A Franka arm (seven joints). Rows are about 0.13 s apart.
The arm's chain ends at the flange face. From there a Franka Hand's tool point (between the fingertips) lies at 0.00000 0.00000 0.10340 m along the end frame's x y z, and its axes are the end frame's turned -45 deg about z.
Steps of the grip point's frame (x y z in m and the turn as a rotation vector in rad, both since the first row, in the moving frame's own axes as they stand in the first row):
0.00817 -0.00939 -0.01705 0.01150 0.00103 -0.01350
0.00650 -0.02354 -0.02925 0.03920 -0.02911 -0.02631
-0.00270 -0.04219 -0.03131 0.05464 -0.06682 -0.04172
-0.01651 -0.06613 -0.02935 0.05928 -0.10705 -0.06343
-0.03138 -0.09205 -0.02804 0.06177 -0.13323 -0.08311
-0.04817 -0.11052 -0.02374 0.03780 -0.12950 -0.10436
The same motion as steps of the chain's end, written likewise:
-0.00009 -0.01151 -0.01704 0.00886 -0.00740 -0.01350
-0.00705 -0.02057 -0.02913 0.00713 -0.04830 -0.02631
-0.02289 -0.02900 -0.03093 -0.00861 -0.08589 -0.04172
-0.04642 -0.03895 -0.02858 -0.03378 -0.11761 -0.06343
-0.07330 -0.04869 -0.02693 -0.05053 -0.13789 -0.08311
-0.10039 -0.05140 -0.02280 -0.06484 -0.11830 -0.10436

